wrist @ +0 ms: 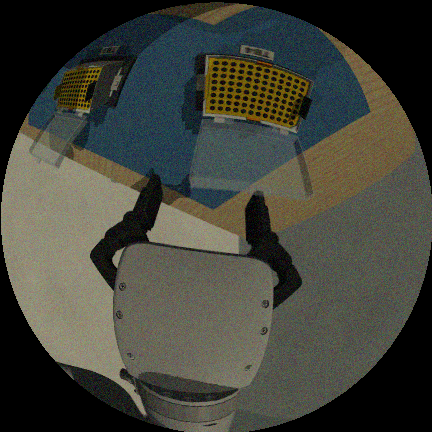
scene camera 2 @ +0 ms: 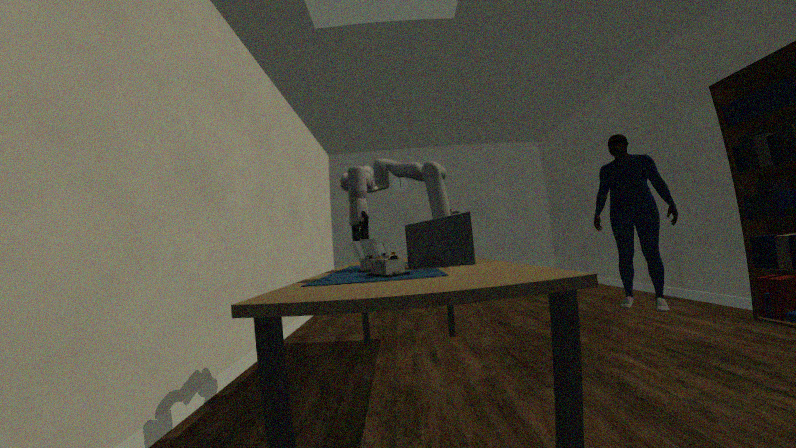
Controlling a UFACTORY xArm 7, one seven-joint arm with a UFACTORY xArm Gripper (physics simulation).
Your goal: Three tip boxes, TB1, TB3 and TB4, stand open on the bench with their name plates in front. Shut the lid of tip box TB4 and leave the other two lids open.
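Places are measured from the arm's base along level axes (x ahead, y left, z up), in metres.
Where they show: gripper, fingertip midpoint: [wrist: 205, 190] [scene camera 2: 360, 240]; arm's base, origin of the base link: [scene camera 2: 442, 219].
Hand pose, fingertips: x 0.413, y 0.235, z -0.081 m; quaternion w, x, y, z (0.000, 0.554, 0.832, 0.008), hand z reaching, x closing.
Observation:
Each offset is from my fingertips to the top centre of the thing. "spot": to the spot under its first point. Level surfaces: height alone.
A tip box {0.000 m left, 0.096 m back, 0.071 m down} [wrist: 256, 92] with a yellow rack stands open at the upper right in the wrist view. Its name plate {spot: 0.031 m right, 0.154 m back, 0.143 m down} [wrist: 257, 52] is upside down and blurred; it seems to read TB4. Its clear lid {spot: 0.026 m left, 0.031 m back, 0.039 m down} [wrist: 245, 157] is swung back towards my gripper. A second open box {spot: 0.247 m right, 0.023 m back, 0.089 m down} [wrist: 80, 89] stands at the upper left, with its clear lid [wrist: 60, 135] back; its plate [wrist: 109, 50] is too small to read surely. A third box cannot be made out in the wrist view. My gripper [wrist: 205, 190] [scene camera 2: 360, 238] is open and empty at the lid's outer edge; the right fingertip overlaps that edge, contact unclear.
The boxes stand on a blue mat {0.145 m down} [wrist: 150, 120] [scene camera 2: 428, 273] on the wooden table {0.148 m down} [scene camera 2: 501, 275]. A dark upright panel [scene camera 2: 440, 242] stands behind them, near the arm base. A person [scene camera 2: 635, 205] stands on the floor to the right.

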